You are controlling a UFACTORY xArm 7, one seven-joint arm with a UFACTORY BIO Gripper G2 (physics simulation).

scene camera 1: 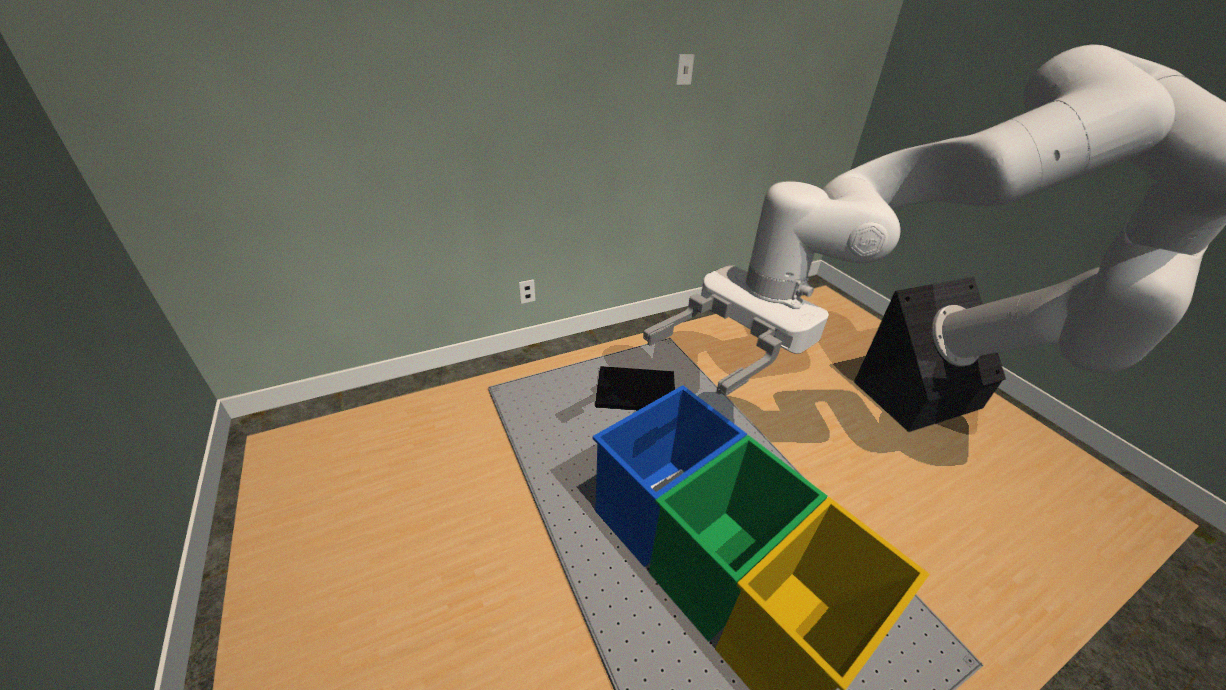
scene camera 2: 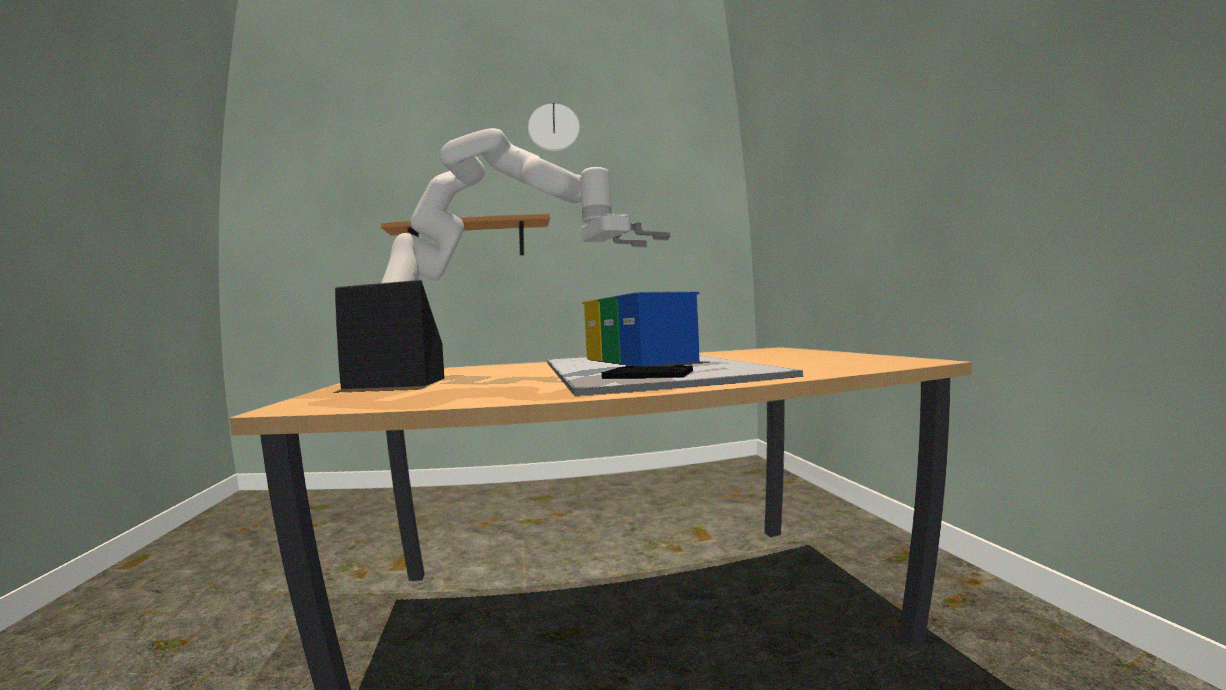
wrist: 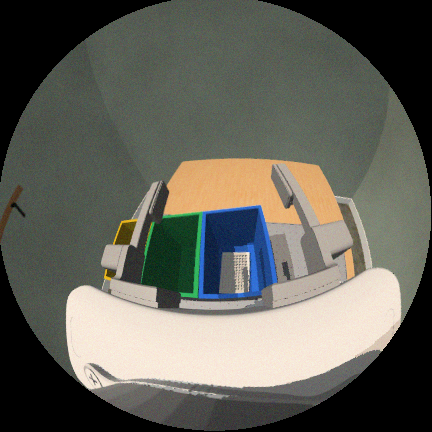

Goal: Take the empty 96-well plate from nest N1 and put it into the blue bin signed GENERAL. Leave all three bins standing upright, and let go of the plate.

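Seen in the pictures: hand at its tool point: (scene camera 1: 693, 355) (scene camera 2: 649, 239) (wrist: 217, 190); arm's base at its link origin: (scene camera 1: 955, 335) (scene camera 2: 388, 317).
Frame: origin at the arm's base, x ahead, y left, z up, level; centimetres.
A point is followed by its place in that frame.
The white 96-well plate (scene camera 1: 667, 480) @[y 8.9, x 65.1, z -13.8 cm] (wrist: 241, 270) @[y 11.4, x 67.7, z -14.8 cm] lies low inside the blue bin (scene camera 1: 624, 505) @[y 16.8, x 75.6, z -6.0 cm] (scene camera 2: 664, 330) @[y 6.8, x 68.8, z -7.0 cm] (wrist: 230, 230) @[y 16.9, x 75.2, z -6.0 cm], partly in shadow; the bin's wall hides most of it in scene camera 1. The blue bin stands upright beside the green bin (scene camera 1: 696, 565) @[y 29.2, x 70.4, z -2.6 cm] (scene camera 2: 609, 334) @[y 21.6, x 55.2, z -7.6 cm] (wrist: 175, 250) @[y 32.3, x 65.7, z -11.1 cm], and the yellow bin (scene camera 1: 780, 642) @[y 40.3, x 65.8, z -0.9 cm] (scene camera 2: 592, 342) @[y 34.1, x 50.0, z -10.0 cm] (wrist: 126, 232) @[y 45.0, x 61.9, z -0.7 cm] stands upright at the far end of the row. My gripper (scene camera 1: 687, 362) @[y 13.3, x 67.0, z 17.0 cm] (scene camera 2: 653, 240) @[y 13.3, x 67.0, z 17.0 cm] (wrist: 221, 192) @[y 13.3, x 67.0, z 17.0 cm] is open and empty, well above the bins. The black nest (scene camera 1: 634, 388) @[y -15.0, x 63.2, z -14.2 cm] (scene camera 2: 647, 372) @[y -21.5, x 61.8, z -14.3 cm] holds no plate.
The bins and nest stand on a grey perforated board (scene camera 1: 536, 428) @[y -9.7, x 84.7, z -15.4 cm] (scene camera 2: 746, 372) @[y -21.6, x 81.4, z -15.4 cm] on the wooden table (scene camera 1: 386, 514) @[y 2.2, x 111.2, z -16.7 cm] (scene camera 2: 892, 364) @[y -14.5, x 120.2, z -16.7 cm]. The arm's black base block (scene camera 1: 909, 368) @[y 2.3, x 11.8, z -4.6 cm] (scene camera 2: 381, 338) @[y -8.5, x 1.8, z -5.2 cm] stands on the table. A wall shelf (scene camera 2: 497, 222) is behind the arm.
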